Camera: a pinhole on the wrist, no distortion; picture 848 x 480 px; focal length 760.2 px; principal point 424.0 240.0 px. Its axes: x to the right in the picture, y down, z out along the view. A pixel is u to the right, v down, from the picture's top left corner.
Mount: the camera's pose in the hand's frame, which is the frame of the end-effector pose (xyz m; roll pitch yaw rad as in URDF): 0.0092 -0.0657 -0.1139 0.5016 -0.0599 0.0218
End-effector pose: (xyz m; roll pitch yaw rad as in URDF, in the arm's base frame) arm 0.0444 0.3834 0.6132 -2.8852 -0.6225 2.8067
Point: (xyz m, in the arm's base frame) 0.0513 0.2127 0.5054
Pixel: 35.8 371.0
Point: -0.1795 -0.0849 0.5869
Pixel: outside the picture
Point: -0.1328 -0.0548 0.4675
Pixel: 329.4 29.5
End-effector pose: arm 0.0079 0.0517 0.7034 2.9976 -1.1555 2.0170
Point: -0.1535 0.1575 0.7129
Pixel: 677.8 453.8
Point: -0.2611 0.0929 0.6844
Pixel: 544.4 110.8
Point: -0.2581 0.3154 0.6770
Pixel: 662.9 430.9
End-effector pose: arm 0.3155 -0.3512 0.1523 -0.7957 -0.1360 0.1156
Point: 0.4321 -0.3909 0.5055
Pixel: 760.9 151.9
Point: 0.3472 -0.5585 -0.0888
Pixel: behind the camera
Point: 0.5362 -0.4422 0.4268
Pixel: outside the picture
